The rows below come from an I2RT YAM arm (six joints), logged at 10 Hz.
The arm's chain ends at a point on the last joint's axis. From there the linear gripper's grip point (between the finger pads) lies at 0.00 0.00 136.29 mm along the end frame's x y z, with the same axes.
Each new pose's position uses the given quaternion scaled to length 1; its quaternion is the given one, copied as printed.
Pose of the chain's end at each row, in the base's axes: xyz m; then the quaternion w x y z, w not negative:
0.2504, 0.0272, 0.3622, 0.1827, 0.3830, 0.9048, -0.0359
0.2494, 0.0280, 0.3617, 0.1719, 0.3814, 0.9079, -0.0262
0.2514, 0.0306, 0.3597, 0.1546, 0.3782, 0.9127, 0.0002
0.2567, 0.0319, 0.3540, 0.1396, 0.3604, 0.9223, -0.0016
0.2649, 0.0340, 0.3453, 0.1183, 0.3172, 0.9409, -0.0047
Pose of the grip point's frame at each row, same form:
0.2917, -0.0007, 0.2354, 0.1827, 0.3830, 0.9048, -0.0359
0.2892, 0.0036, 0.2337, 0.1719, 0.3814, 0.9079, -0.0262
0.2899, 0.0147, 0.2299, 0.1546, 0.3782, 0.9127, 0.0002
0.2916, 0.0178, 0.2230, 0.1396, 0.3604, 0.9223, -0.0016
0.2948, 0.0226, 0.2128, 0.1183, 0.3172, 0.9409, -0.0047

